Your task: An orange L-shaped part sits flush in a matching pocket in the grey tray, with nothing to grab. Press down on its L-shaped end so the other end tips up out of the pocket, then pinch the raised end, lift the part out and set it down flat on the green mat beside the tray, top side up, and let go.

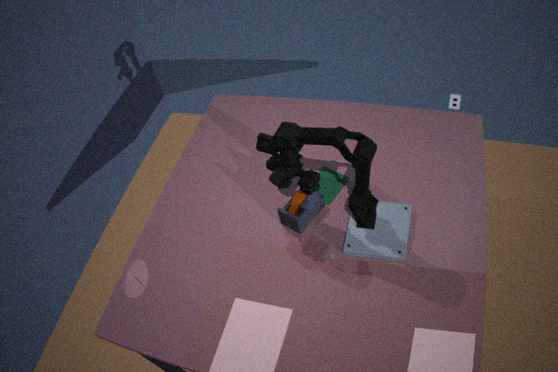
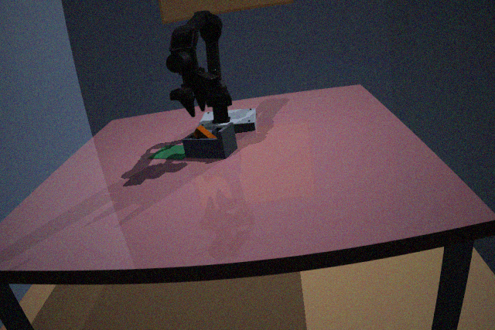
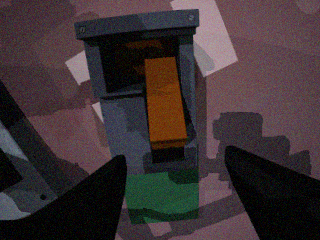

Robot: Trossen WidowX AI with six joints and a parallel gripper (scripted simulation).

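Now: the orange L-shaped part 40 mm to the left of my gripper tip and 100 mm below it. The rest, counted from my gripper tip: green mat 70 mm behind, 130 mm to the right, 160 mm below.
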